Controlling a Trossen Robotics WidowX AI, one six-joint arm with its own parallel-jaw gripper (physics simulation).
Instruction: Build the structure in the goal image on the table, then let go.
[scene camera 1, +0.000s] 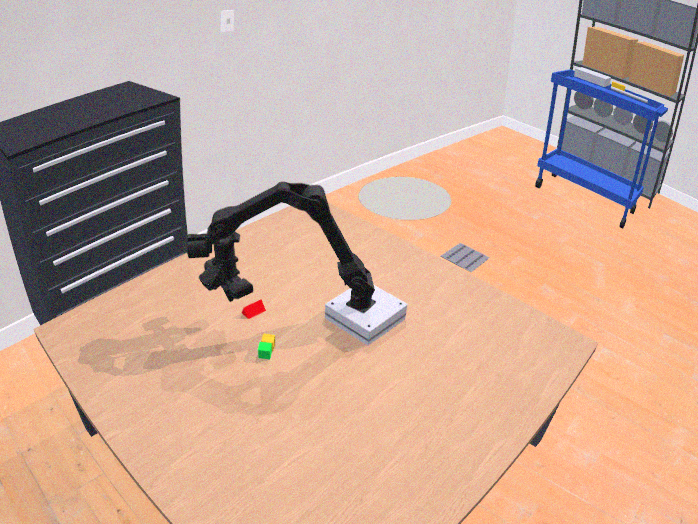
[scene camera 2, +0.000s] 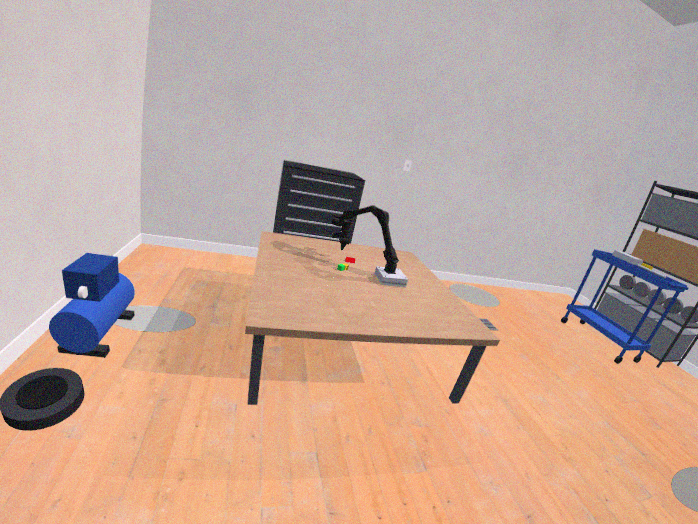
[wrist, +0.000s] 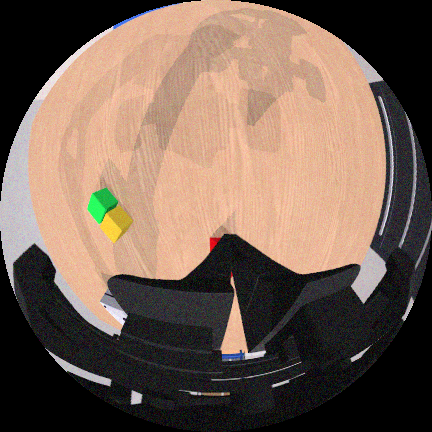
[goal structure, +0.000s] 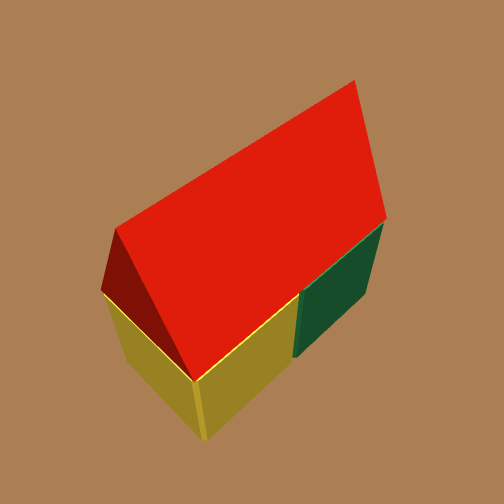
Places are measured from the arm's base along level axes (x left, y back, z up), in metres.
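Pixels of known places: gripper, fingertip midpoint: (scene camera 1: 230, 301) (scene camera 2: 341, 250) (wrist: 228, 239); arm's base, link origin: (scene camera 1: 361, 303) (scene camera 2: 389, 271).
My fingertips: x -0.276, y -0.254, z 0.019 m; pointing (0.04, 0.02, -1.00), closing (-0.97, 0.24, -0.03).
Observation:
Ahead of a thing's pixels: the offset from my fingertips to its top centre. Level surfaces: height alone.
A red block @[dy +0.074, dx +0.020, dz -0.045 m] (scene camera 1: 253, 309) (scene camera 2: 350, 260) (wrist: 214, 243) with sloping faces, like a wedge or prism, lies on the table @[dz -0.075 m] (scene camera 1: 349, 428) (scene camera 2: 338, 310) (wrist: 310, 175). A green cube @[dy -0.045, dx +0.169, dz -0.042 m] (scene camera 1: 264, 350) (scene camera 2: 341, 267) (wrist: 102, 204) and a yellow block @[dy -0.012, dx +0.154, dz -0.042 m] (scene camera 1: 269, 338) (scene camera 2: 347, 266) (wrist: 117, 224) sit side by side on the table, close together or touching. They are apart from the red block. My gripper (scene camera 1: 231, 296) (scene camera 2: 343, 248) (wrist: 228, 239) is shut and empty, pointing down above the table near the red block. In the wrist view its fingers hide most of the red block.
The arm's pale base (scene camera 1: 366, 324) (scene camera 2: 391, 276) stands on the table, to the right of the blocks in both scene views. A dark drawer cabinet (scene camera 1: 112, 186) (scene camera 2: 321, 197) stands behind the table. A blue cart (scene camera 1: 586, 177) (scene camera 2: 606, 327) stands on the floor at the right.

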